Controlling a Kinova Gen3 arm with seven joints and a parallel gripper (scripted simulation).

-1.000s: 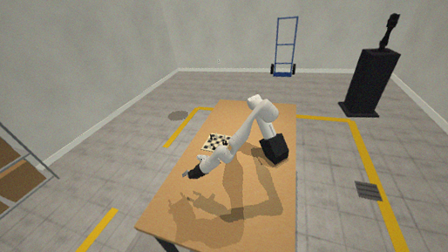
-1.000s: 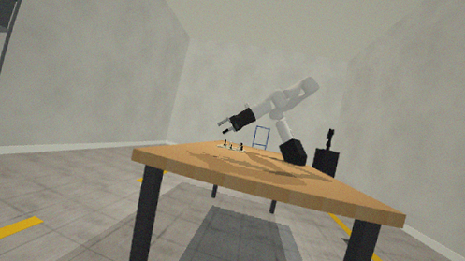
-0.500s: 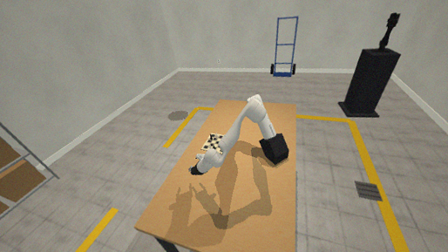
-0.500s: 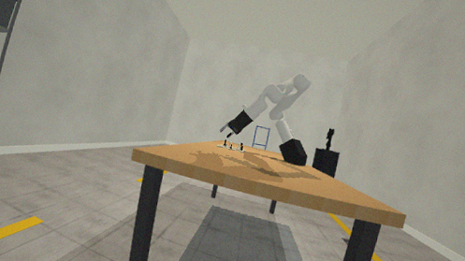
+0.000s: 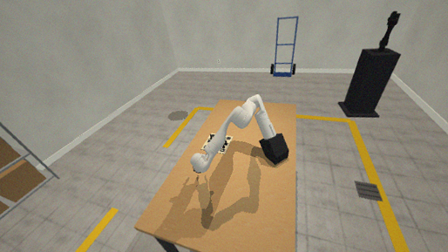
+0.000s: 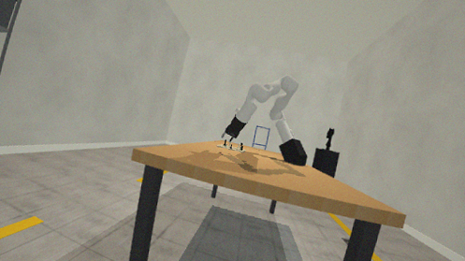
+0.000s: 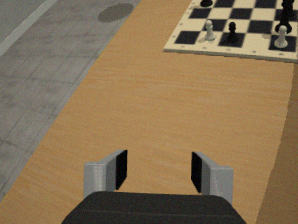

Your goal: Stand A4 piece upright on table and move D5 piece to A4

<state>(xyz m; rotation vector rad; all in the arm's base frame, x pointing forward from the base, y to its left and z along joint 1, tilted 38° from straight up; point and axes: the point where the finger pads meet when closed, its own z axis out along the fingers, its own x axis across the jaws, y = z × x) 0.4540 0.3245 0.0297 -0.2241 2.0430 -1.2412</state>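
Now: hand 5 cm past the small chessboard, 33 cm to the left of it and 9 cm above it. The rest, counted from my hand: black piece (2 cm ahead, 38 cm to the right, 6 cm below).
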